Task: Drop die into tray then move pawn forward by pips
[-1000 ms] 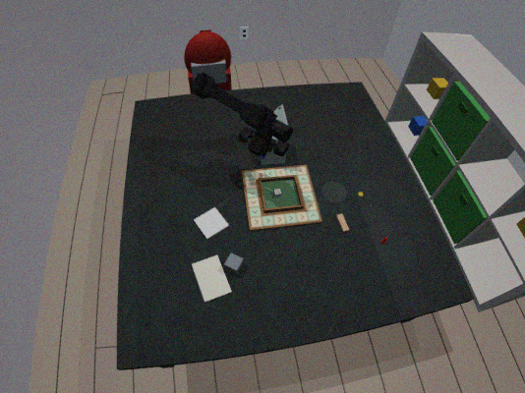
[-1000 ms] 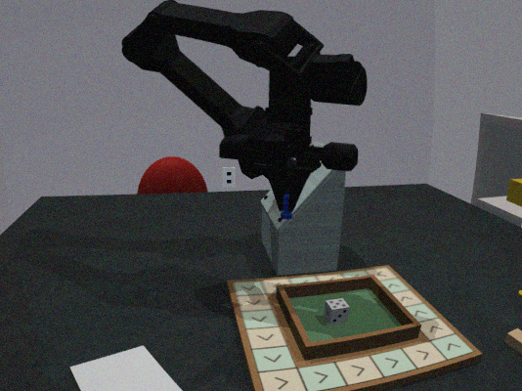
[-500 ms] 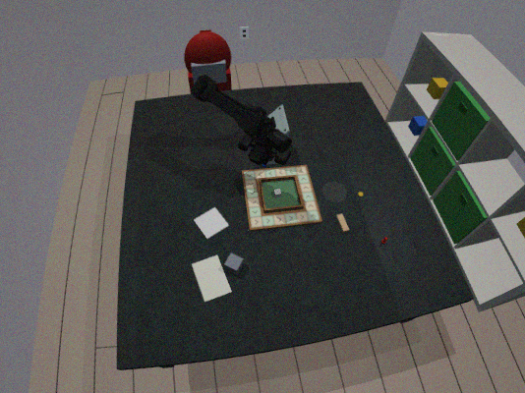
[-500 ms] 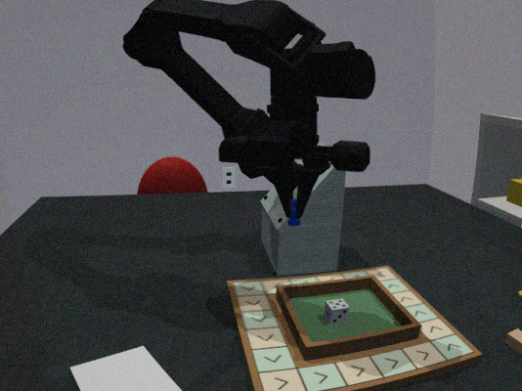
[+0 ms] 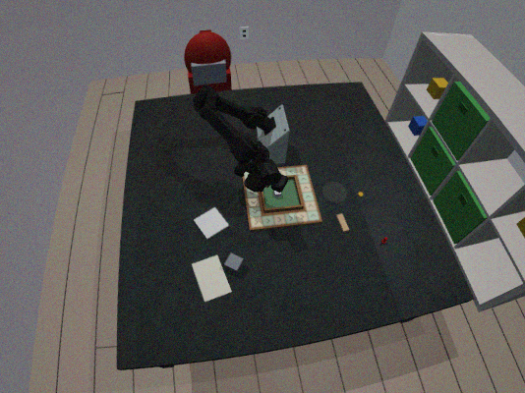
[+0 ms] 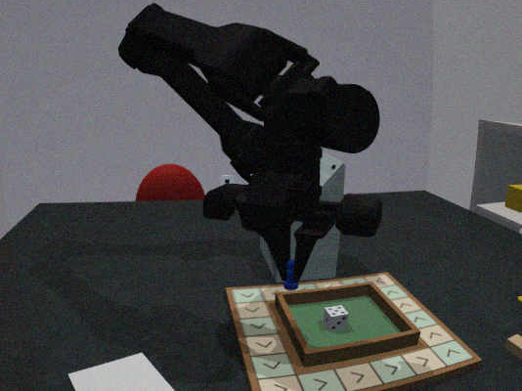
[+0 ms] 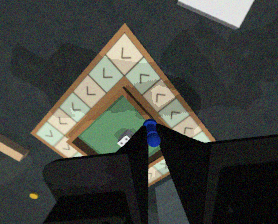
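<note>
Right now my gripper tip is 80 mm above the white die, 70 mm to the right of it and 30 mm past it. The rest, counted from my gripper tip: grey cube (250 mm ahead, 130 mm to the right, 80 mm below); then wooden block (310 mm to the left, 130 mm ahead, 100 mm below); then blue pawn (10 mm above).
</note>
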